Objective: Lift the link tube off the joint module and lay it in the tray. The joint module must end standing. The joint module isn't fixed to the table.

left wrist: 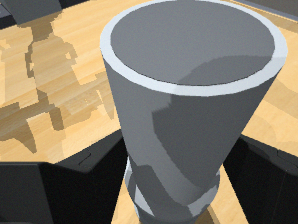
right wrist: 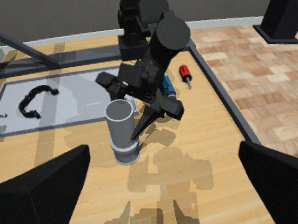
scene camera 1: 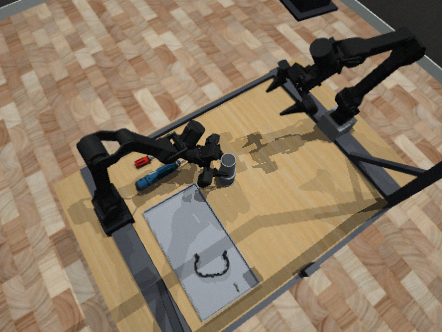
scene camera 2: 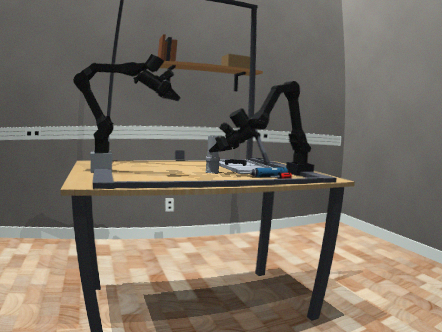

Scene:
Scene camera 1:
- my left gripper: 229,168
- my right gripper: 272,103
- grey tray: 185,223

